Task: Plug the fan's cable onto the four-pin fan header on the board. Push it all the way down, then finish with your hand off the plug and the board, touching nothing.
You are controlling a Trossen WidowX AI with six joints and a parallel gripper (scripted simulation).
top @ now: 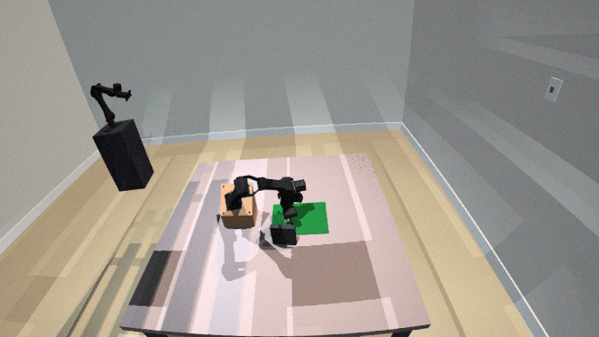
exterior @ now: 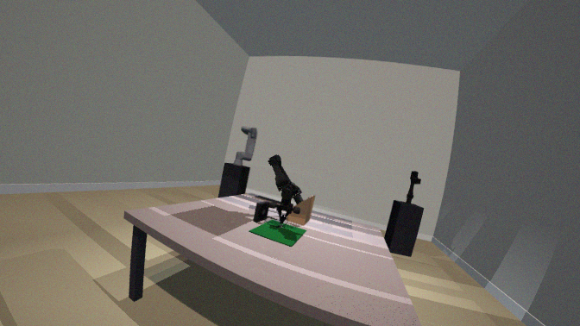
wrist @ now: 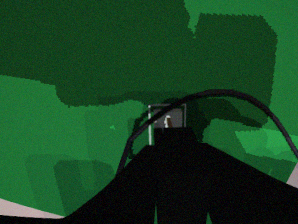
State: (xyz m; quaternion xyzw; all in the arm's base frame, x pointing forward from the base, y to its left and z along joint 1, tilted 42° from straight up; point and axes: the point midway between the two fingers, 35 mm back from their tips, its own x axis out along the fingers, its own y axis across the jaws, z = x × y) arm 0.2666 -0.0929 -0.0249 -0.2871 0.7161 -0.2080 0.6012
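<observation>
Now: gripper tip 1 cm below the black fan plug and 1 cm past it. Also, from my gripper tip: white four-pin fan header (4 cm below, 1 cm behind); green board (6 cm below, 6 cm ahead, 1 cm to the left); black fan (14 cm to the right, 3 cm behind, 2 cm above).
</observation>
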